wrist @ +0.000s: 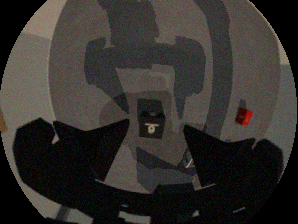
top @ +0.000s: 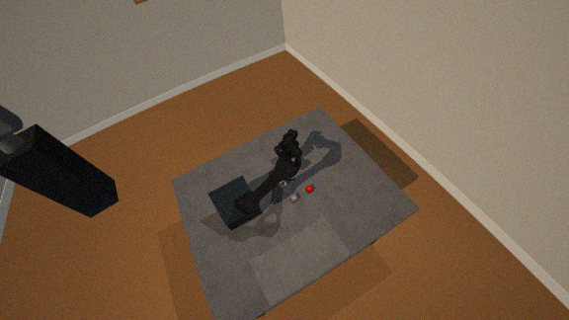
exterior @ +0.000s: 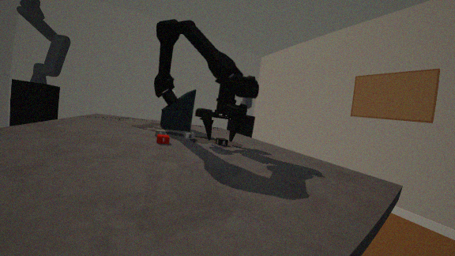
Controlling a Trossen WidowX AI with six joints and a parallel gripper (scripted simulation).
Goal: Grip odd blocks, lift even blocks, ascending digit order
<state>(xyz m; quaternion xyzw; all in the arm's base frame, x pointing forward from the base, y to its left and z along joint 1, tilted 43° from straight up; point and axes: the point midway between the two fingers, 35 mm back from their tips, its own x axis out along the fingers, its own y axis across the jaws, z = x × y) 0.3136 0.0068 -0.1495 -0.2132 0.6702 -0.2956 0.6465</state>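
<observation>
Right now my gripper tip is 90 mm past the light grey block and 80 mm to the left of it. From my gripper tip the other things lie so: dark block 10 mm to the left; red block 10 mm ahead, 190 mm to the right.
</observation>
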